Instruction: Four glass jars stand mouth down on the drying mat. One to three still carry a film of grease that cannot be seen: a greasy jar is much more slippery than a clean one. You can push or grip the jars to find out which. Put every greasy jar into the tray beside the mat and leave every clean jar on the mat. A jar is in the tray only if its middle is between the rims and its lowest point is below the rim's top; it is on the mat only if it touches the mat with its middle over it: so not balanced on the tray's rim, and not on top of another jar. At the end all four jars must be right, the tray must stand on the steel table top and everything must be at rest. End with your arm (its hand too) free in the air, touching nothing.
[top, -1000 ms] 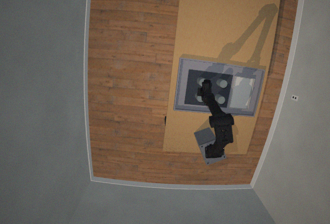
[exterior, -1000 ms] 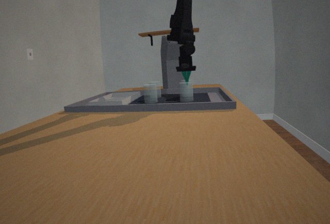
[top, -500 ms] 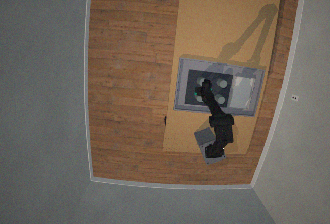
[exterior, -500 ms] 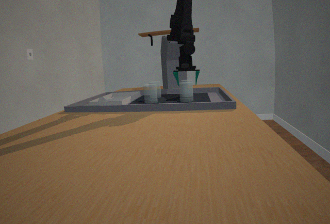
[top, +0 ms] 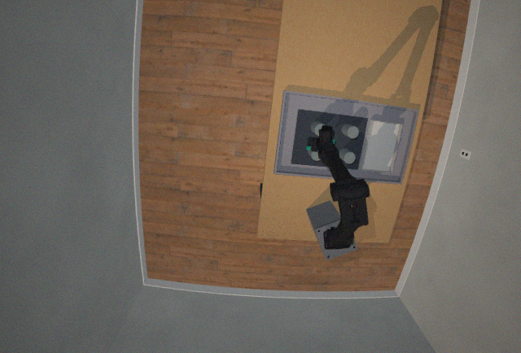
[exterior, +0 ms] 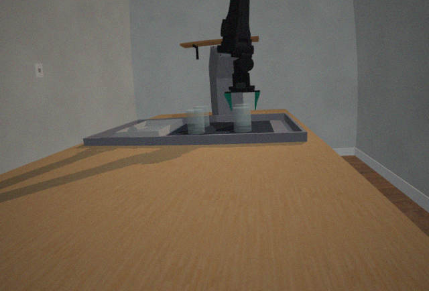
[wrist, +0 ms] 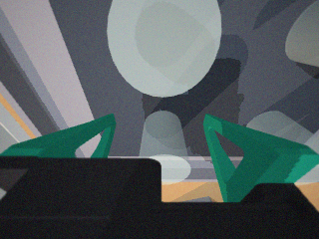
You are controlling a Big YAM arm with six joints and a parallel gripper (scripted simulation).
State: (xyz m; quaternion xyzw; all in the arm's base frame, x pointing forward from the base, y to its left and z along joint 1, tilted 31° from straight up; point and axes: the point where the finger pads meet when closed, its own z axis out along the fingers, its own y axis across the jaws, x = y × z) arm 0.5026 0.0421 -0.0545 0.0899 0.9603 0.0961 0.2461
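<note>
The rimmed steel table top lies 1 cm behind my hand, 20 cm to the right of it and 8 cm below it. From my hand the other things lie so: pale tray 6 cm behind, 41 cm to the right, 7 cm below; dark drying mat 1 cm behind, 9 cm to the right, 8 cm below.
</note>
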